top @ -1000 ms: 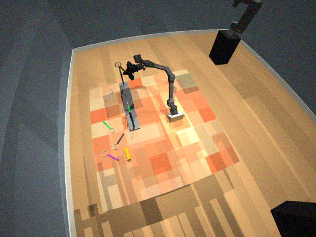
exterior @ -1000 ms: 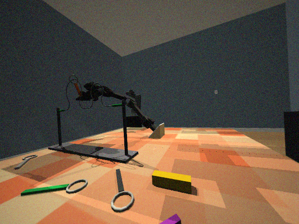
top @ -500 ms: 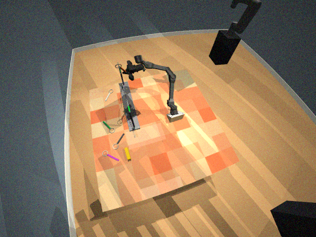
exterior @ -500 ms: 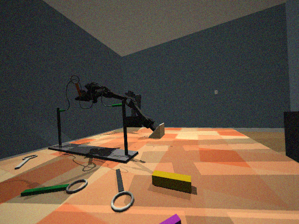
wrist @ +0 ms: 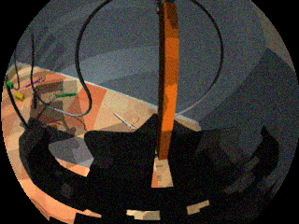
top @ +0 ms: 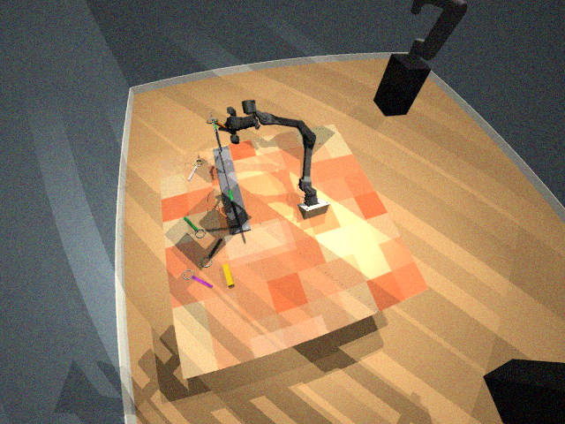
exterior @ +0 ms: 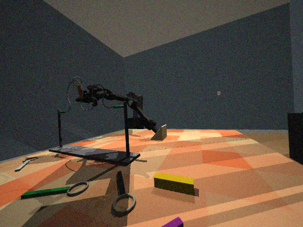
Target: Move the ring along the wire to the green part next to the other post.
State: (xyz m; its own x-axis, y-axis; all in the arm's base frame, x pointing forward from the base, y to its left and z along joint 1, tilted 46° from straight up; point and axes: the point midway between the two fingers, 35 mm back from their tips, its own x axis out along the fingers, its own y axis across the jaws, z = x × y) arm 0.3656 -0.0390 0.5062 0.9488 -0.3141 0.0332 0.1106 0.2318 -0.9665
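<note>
The ring with orange handle is 80 mm above my gripper tip and 50 mm to the left of it. From my gripper tip the other things lie so: yellow block (670 mm to the left, 320 mm below, 90 mm ahead).
</note>
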